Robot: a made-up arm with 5 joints. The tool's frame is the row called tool.
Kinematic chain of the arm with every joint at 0, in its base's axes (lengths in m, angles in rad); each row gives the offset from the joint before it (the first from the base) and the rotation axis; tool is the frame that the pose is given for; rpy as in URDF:
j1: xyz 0 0 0.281 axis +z
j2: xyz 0 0 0 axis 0 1 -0.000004
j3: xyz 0.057 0 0.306 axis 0 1 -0.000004
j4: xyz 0.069 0 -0.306 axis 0 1 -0.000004
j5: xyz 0.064 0 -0.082 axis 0 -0.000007 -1
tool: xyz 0 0 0 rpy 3.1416 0 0
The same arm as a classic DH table. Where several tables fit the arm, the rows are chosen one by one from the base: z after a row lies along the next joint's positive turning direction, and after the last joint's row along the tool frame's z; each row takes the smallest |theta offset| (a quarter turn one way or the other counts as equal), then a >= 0, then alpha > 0; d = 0 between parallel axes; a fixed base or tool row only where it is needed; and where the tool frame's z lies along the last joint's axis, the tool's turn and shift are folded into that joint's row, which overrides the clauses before.
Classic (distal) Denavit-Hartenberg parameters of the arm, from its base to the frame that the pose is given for. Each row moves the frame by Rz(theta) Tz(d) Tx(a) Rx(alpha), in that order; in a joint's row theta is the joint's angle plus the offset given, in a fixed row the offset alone. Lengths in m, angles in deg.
j1: d 0.281  theta_offset 0  a 0  alpha -90
j2: d 0  theta_offset -79.45  a 0.3113  alpha 0
j3: d 0  theta_offset -23.26  a -0.3137  alpha 0
j4: d 0  theta_offset -77.29  a -0.064  alpha 90
j5: d 0.082  theta_offset 180  a 0  alpha 0

